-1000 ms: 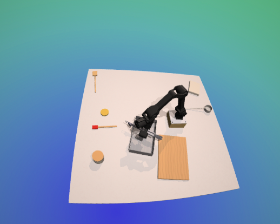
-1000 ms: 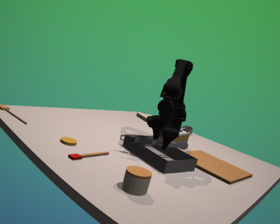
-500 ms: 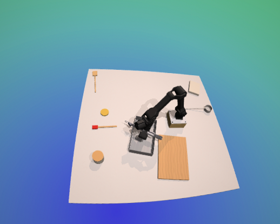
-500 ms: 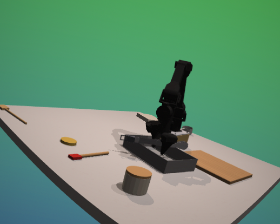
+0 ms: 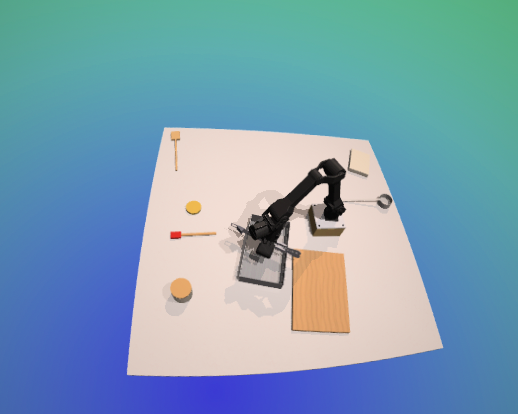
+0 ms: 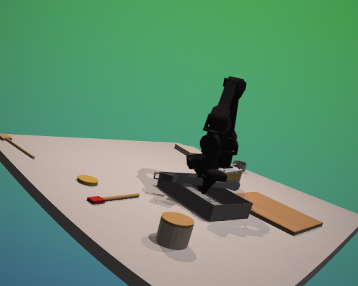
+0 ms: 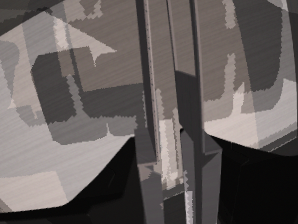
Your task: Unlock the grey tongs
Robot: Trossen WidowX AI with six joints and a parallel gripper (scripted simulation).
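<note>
The roasting tin is 2 cm to the left of my gripper tip and 1 cm ahead of it. Also, from my gripper tip: yellow lock piece (8 cm ahead, 4 cm above, 3 cm to the right); red spatula (35 cm ahead, 3 cm to the right, 2 cm below); wooden board (23 cm behind, 17 cm to the left, 2 cm below).
</note>
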